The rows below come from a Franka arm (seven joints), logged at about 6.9 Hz.
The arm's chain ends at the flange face. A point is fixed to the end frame.
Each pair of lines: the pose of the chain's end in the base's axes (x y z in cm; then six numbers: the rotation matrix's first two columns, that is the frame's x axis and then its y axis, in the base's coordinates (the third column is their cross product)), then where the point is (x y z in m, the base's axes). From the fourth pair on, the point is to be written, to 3 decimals.
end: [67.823 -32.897 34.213 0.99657 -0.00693 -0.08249 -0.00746 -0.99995 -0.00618]
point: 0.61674 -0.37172 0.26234
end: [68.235 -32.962 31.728 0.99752 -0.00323 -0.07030 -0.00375 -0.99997 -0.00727]
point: 0.62200 -0.37251 0.23670
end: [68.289 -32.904 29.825 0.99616 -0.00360 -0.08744 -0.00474 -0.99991 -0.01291]
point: 0.62113 -0.37142 0.21847
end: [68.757 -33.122 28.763 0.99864 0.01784 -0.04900 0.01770 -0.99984 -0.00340]
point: 0.630 -0.376 0.206
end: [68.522 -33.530 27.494 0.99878 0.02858 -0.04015 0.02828 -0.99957 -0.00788]
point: 0.629 -0.380 0.193
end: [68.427 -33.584 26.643 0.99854 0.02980 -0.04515 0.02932 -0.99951 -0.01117]
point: 0.627 -0.380 0.184
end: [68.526 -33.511 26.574 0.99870 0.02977 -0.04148 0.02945 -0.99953 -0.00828]
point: 0.629 -0.380 0.183
